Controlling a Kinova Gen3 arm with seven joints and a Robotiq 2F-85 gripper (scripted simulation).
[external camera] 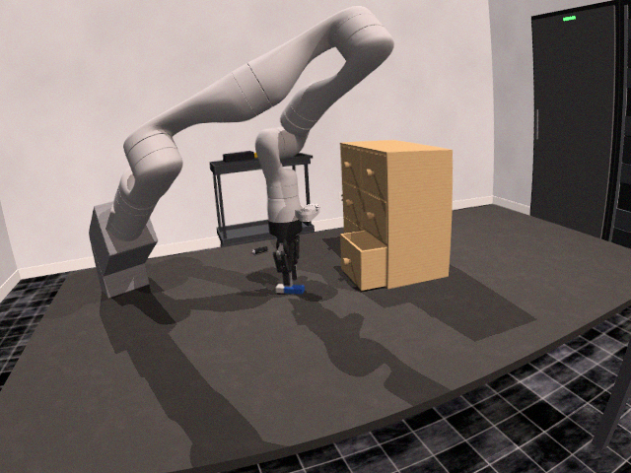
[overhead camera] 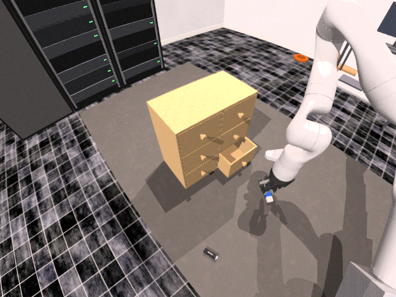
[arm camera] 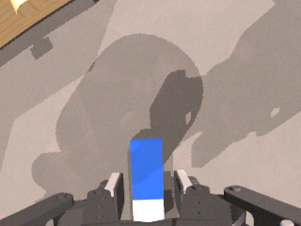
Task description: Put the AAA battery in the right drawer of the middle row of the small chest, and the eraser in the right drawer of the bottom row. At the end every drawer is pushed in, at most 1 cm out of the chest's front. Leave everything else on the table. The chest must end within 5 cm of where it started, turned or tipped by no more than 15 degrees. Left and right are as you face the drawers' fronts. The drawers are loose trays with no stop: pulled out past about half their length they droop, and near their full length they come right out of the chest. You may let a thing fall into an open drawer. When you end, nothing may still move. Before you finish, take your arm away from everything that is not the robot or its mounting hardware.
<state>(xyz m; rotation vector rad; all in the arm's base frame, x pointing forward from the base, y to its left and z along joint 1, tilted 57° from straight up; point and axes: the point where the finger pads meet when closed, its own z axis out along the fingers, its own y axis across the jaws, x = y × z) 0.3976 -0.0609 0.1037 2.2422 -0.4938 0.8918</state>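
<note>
My hand is 30 mm above the white eraser, 10 mm to the right of it and 10 mm past it. Also, from my hand: green AAA battery (310 mm ahead, 80 mm above, 20 mm to the right); dark AAA battery (320 mm to the left, 30 mm below, 30 mm ahead).
</note>
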